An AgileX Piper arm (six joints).
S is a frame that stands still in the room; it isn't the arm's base.
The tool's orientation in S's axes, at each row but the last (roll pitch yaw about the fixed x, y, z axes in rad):
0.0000 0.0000 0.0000
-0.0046 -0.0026 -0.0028
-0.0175 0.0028 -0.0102
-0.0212 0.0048 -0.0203
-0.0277 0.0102 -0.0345
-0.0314 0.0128 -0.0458
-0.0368 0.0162 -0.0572
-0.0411 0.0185 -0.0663
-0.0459 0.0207 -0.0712
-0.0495 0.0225 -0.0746
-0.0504 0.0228 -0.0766
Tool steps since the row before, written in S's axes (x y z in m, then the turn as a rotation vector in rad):
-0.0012 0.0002 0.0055 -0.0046 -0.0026 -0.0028
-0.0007 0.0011 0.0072 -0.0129 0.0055 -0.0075
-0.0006 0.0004 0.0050 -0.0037 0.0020 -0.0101
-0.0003 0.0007 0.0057 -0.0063 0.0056 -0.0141
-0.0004 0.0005 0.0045 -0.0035 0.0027 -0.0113
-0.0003 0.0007 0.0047 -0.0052 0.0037 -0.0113
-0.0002 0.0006 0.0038 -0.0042 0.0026 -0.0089
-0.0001 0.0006 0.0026 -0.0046 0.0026 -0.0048
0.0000 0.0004 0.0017 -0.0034 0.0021 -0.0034
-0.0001 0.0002 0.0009 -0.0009 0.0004 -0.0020
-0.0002 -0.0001 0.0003 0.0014 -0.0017 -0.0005
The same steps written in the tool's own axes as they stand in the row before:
-0.0012 0.0002 0.0055 -0.0046 -0.0026 -0.0028
-0.0007 0.0011 0.0072 -0.0129 0.0055 -0.0074
-0.0006 0.0003 0.0050 -0.0037 0.0021 -0.0101
-0.0003 0.0006 0.0057 -0.0063 0.0058 -0.0140
-0.0005 0.0004 0.0045 -0.0035 0.0029 -0.0113
-0.0004 0.0005 0.0047 -0.0052 0.0038 -0.0113
-0.0003 0.0004 0.0038 -0.0042 0.0027 -0.0089
-0.0002 0.0005 0.0026 -0.0047 0.0025 -0.0048
-0.0001 0.0003 0.0017 -0.0035 0.0020 -0.0034
-0.0001 0.0001 0.0009 -0.0009 0.0004 -0.0020
-0.0002 -0.0001 0.0003 0.0015 -0.0016 -0.0005

